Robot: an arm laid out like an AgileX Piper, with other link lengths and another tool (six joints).
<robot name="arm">
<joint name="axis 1" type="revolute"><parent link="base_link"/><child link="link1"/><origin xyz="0 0 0.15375" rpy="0 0 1.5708"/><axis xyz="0 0 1"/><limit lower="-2.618" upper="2.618"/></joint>
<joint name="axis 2" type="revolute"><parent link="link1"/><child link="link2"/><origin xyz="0 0 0" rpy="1.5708 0 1.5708"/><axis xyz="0 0 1"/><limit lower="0" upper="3.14"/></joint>
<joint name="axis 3" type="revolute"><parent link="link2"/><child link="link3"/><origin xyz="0.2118 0.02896 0" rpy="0 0 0"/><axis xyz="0 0 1"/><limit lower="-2.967" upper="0"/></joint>
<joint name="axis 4" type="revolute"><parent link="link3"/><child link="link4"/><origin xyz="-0.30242 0.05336 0" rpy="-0.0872 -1.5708 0"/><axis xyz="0 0 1"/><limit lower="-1.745" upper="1.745"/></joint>
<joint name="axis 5" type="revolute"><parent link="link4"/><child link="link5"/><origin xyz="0 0 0" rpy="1.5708 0 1.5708"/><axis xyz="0 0 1"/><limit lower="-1.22" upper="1.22"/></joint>
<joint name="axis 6" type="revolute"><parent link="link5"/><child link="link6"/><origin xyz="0 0.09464 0" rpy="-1.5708 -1.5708 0"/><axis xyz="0 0 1"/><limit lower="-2.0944" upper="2.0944"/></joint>
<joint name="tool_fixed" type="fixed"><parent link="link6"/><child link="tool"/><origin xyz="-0.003 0.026 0.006" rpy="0 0.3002 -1.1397"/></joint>
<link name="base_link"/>
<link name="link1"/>
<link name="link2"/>
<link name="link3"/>
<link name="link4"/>
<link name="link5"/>
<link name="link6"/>
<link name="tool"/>
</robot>
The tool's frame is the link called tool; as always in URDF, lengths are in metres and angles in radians.
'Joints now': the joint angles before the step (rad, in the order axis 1, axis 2, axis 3, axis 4, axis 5, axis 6). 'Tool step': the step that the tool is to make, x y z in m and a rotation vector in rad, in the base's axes. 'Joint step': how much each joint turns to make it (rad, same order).
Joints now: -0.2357, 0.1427, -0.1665, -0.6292, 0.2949, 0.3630
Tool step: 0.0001, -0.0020, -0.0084, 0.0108, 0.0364, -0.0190
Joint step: 0.0005, -0.0045, 0.0163, -0.0015, 0.0326, 0.0015
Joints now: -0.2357, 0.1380, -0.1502, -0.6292, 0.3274, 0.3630
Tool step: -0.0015, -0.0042, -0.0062, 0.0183, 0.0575, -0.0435
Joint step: 0.0004, -0.0004, 0.0000, -0.0001, 0.0749, 0.0001
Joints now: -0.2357, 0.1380, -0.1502, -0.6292, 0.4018, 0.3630
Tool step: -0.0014, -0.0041, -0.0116, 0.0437, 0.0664, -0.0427
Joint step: -0.0002, 0.0004, 0.0111, 0.0230, 0.0775, -0.0001
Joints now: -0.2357, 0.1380, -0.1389, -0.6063, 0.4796, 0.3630
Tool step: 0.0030, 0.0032, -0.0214, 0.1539, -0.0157, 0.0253
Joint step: -0.0003, -0.0074, 0.0545, 0.1551, -0.0306, -0.0005
